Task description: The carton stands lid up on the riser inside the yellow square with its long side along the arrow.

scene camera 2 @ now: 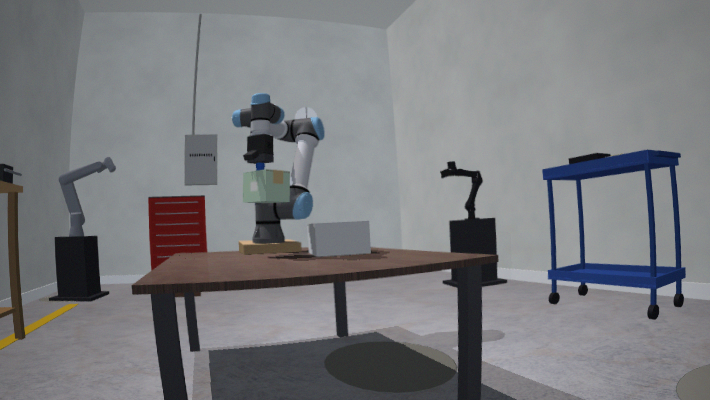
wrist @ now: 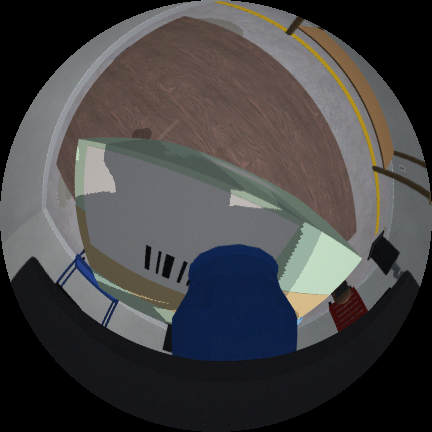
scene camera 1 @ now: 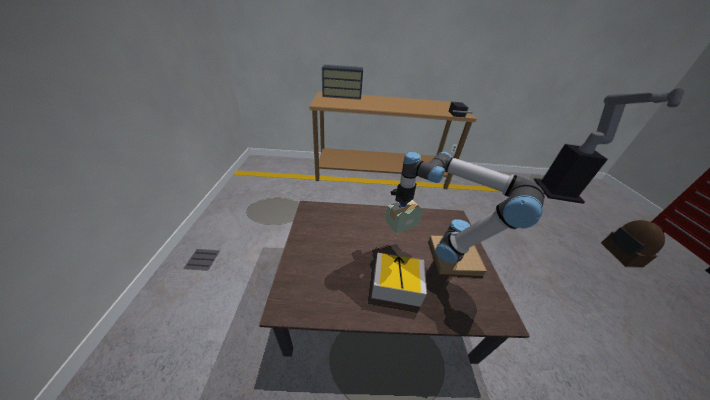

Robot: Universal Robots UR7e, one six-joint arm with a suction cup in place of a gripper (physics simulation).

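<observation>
The pale green carton (scene camera 1: pixel 407 220) (scene camera 2: pixel 270 189) (wrist: pixel 327 262) hangs in the air under my suction cup (scene camera 1: pixel 403 204) (scene camera 2: pixel 260 166) (wrist: pixel 234 257), which is on its upper face. That face carries a large label with black bars and a tan tape strip. The carton is beyond the riser in scene camera 1's view, with its long side turned at an angle to the arrow. The riser (scene camera 1: pixel 399 295) (scene camera 2: pixel 340 239) is a light grey block on the table. On its top are the yellow square (scene camera 1: pixel 387 276) and the black arrow (scene camera 1: pixel 401 275), pointing away from scene camera 1. The carton's underside is hidden.
The dark wooden table (scene camera 1: pixel 310 300) (scene camera 2: pixel 225 272) (wrist: pixel 210 90) bears the riser and the arm's wooden base (scene camera 1: pixel 467 265) (scene camera 2: pixel 245 247), to the riser's right in scene camera 1's view. A shelf bench (scene camera 1: pixel 395 106) stands behind the table. A blue cart (scene camera 2: pixel 612 165) stands off to one side.
</observation>
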